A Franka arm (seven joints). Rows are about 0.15 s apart.
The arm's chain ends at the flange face. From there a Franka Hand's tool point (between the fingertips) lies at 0.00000 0.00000 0.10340 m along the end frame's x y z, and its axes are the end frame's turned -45 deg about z.
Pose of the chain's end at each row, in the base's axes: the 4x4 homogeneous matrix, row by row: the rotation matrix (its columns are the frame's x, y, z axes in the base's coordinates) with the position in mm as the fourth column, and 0 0 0 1 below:
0.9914 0.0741 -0.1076 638.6; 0.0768 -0.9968 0.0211 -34.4; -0.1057 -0.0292 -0.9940 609.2; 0 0 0 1
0.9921 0.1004 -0.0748 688.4; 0.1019 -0.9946 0.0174 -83.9; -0.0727 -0.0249 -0.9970 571.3; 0 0 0 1
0.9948 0.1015 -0.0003 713.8; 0.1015 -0.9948 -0.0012 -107.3; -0.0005 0.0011 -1.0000 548.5; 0 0 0 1
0.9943 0.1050 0.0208 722.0; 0.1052 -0.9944 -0.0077 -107.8; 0.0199 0.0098 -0.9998 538.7; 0 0 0 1
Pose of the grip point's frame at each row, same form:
0.6486 0.7534 -0.1076 627.5; 0.7591 -0.6505 0.0211 -32.2; -0.0541 -0.0954 -0.9940 506.4; 0 0 0 1
0.6305 0.7725 -0.0748 680.7; 0.7753 -0.6312 0.0174 -82.1; -0.0338 -0.0690 -0.9970 468.2; 0 0 0 1
0.6317 0.7752 -0.0003 713.8; 0.7752 -0.6317 -0.0012 -107.4; -0.0011 0.0004 -1.0000 445.1; 0 0 0 1
0.6288 0.7773 0.0208 724.2; 0.7775 -0.6288 -0.0077 -108.6; 0.0071 0.0210 -0.9998 435.3; 0 0 0 1

